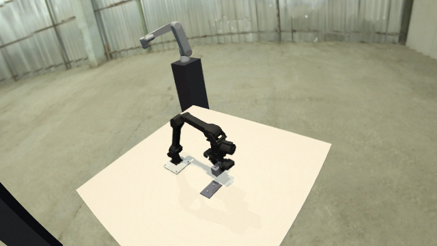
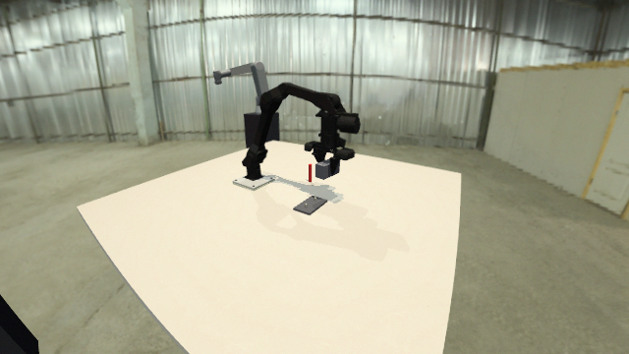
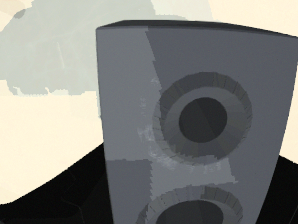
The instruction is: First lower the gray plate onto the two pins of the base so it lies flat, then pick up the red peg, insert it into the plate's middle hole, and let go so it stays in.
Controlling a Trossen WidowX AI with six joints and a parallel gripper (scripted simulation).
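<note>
Now: gripper tip 10 mm past the base, 80 mm to the left of it and 100 mm above it. The rest, counted from my gripper tip: gray plate (30 mm above); red peg (150 mm behind, 90 mm to the left, 60 mm below).
</note>
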